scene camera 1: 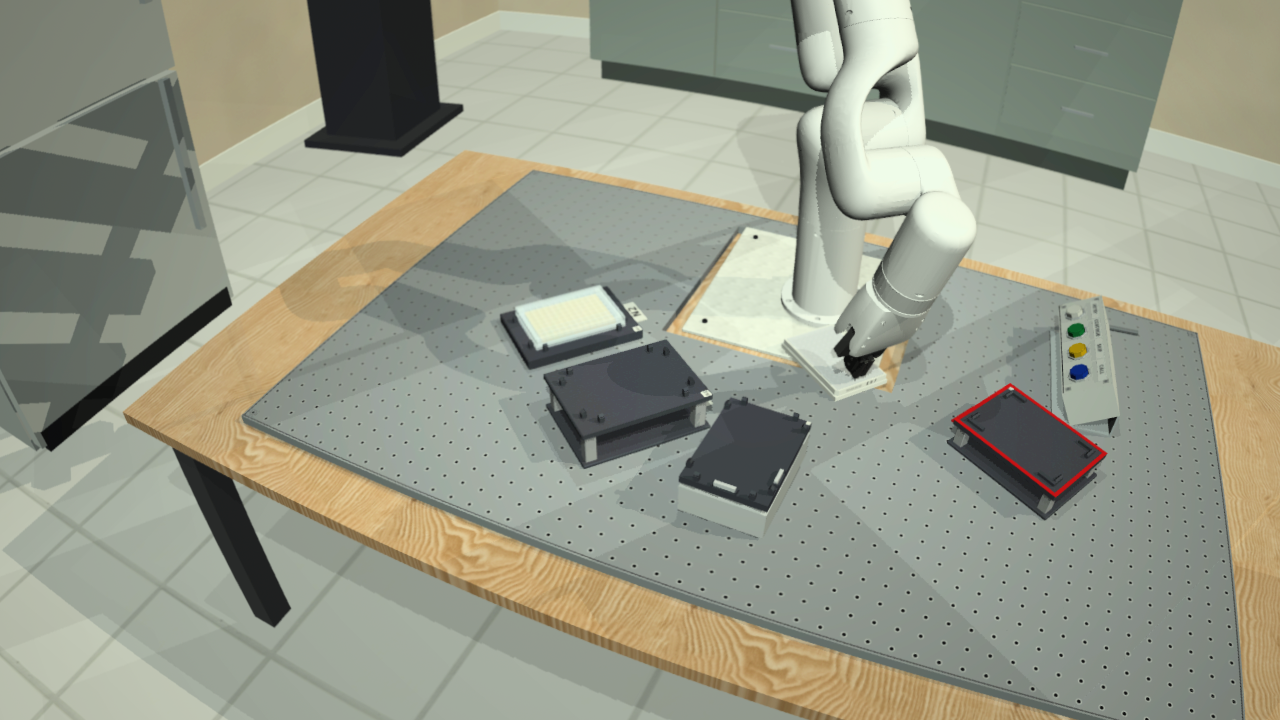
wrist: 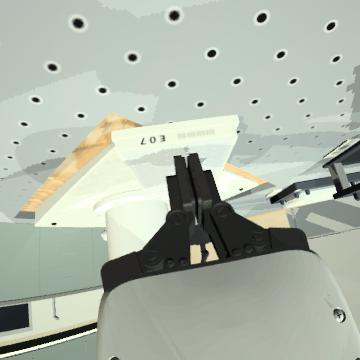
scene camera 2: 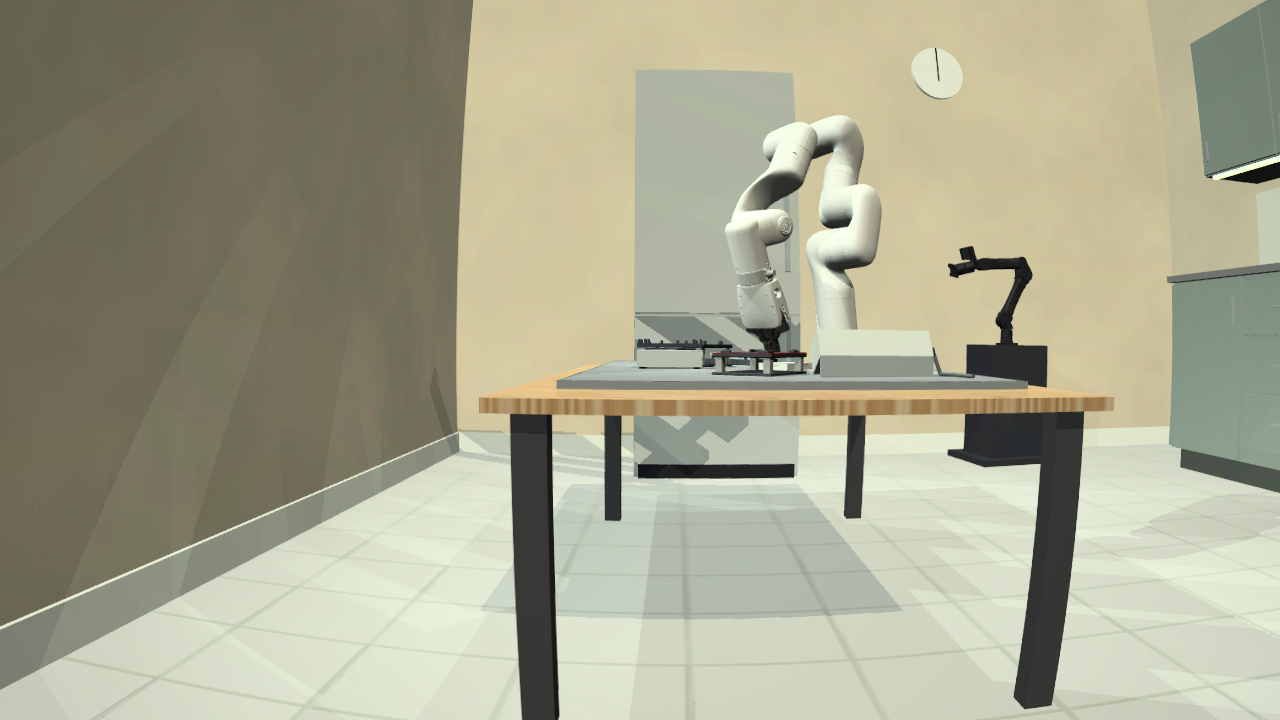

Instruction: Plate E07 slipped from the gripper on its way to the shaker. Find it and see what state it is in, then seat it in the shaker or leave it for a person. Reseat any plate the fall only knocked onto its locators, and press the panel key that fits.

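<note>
Plate E07, a pale flat plate, lies at the front corner of the robot's base plate. Its label side faces the wrist camera; whether it lies level is unclear. My gripper is shut and empty, its tips over the plate; contact cannot be told. A white-based unit with a dark top, apparently the shaker, bears no plate. A pale well plate is on a low dark nest; its exact seating is unclear. The key panel has white, green, yellow and blue keys.
A raised dark stand with small locators is between the low nest and the white-based unit. A red-edged stand is at the right, beside the key panel. The arm's column rises just behind plate E07.
</note>
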